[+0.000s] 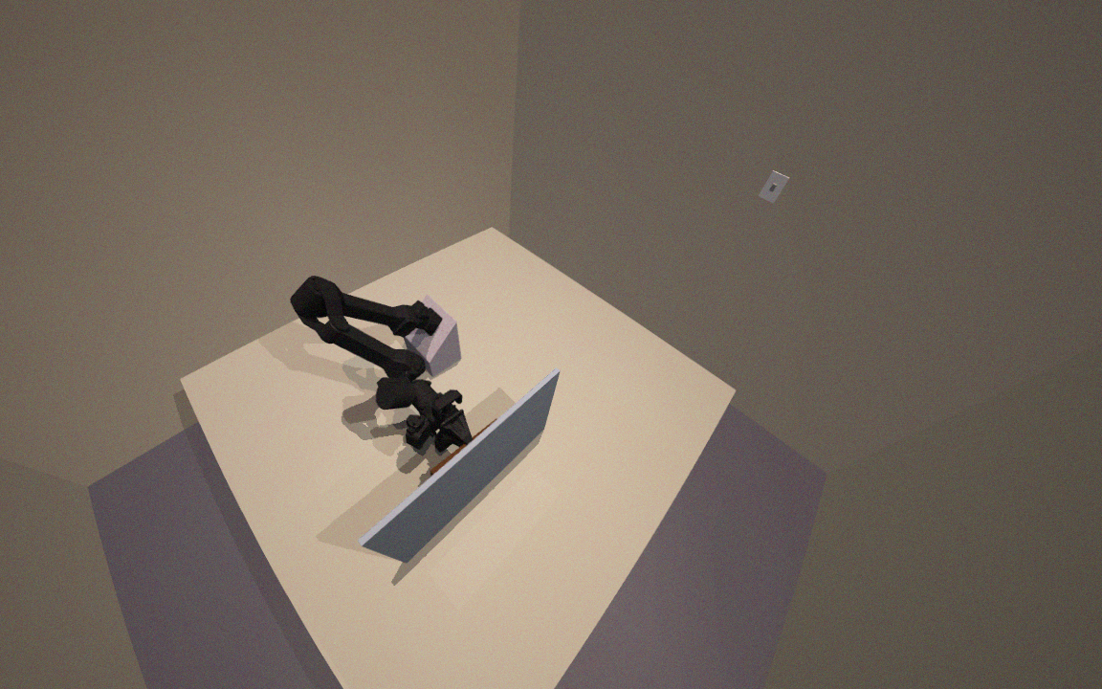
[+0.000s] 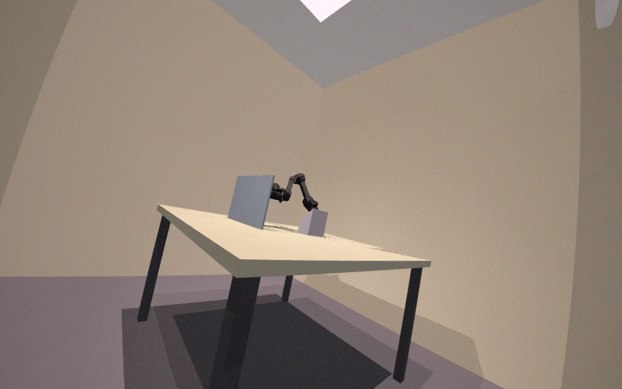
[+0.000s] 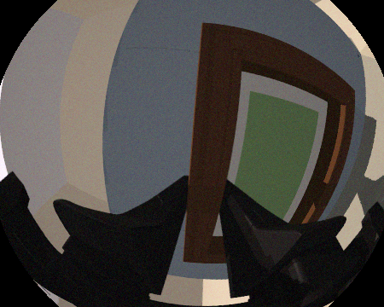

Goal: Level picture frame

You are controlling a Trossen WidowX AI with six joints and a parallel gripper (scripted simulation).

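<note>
Now: the picture frame 1 cm to the right of my gripper tip and 5 cm below it. The rest, counted from my gripper tip: wall panel: 2 cm ahead, 6 cm below.
</note>
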